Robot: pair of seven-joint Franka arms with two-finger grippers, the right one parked.
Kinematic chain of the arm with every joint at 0, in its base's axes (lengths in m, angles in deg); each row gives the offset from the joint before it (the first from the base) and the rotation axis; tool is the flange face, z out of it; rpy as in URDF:
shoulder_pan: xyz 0 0 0.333 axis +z
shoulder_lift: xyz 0 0 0 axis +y
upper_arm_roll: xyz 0 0 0.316 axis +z
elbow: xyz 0.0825 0 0 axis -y
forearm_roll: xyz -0.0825 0 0.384 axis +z
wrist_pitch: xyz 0 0 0 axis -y
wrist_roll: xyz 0.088 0 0 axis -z
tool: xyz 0 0 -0.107 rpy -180 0 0
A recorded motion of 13 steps. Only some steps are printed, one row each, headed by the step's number.
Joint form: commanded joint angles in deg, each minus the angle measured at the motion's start. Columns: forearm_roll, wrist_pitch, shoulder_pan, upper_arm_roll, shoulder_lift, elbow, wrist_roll.
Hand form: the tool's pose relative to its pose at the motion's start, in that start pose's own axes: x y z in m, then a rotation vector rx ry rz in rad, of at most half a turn. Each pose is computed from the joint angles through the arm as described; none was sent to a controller.
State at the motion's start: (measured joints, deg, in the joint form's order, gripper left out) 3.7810 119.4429 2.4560 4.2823 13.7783 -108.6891 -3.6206
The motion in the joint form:
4: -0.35 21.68 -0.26 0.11 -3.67 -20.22 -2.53
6: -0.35 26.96 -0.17 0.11 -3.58 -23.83 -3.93
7: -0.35 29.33 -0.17 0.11 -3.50 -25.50 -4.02
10: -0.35 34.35 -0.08 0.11 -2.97 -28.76 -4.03
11: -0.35 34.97 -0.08 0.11 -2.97 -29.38 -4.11
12: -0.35 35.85 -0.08 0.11 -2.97 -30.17 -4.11
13: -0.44 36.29 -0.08 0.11 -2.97 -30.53 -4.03
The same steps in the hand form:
4: -0.0592 0.0075 0.0850 -0.0283 0.0882 -0.0325
6: -0.0709 0.0082 0.1031 -0.0351 0.1150 -0.0563
7: -0.0769 0.0089 0.1115 -0.0377 0.1256 -0.0569
10: -0.0893 0.0096 0.1300 -0.0425 0.1468 -0.0566
11: -0.0922 0.0097 0.1330 -0.0432 0.1467 -0.0577
12: -0.0959 0.0100 0.1367 -0.0441 0.1482 -0.0573
13: -0.0975 0.0100 0.1383 -0.0452 0.1495 -0.0571

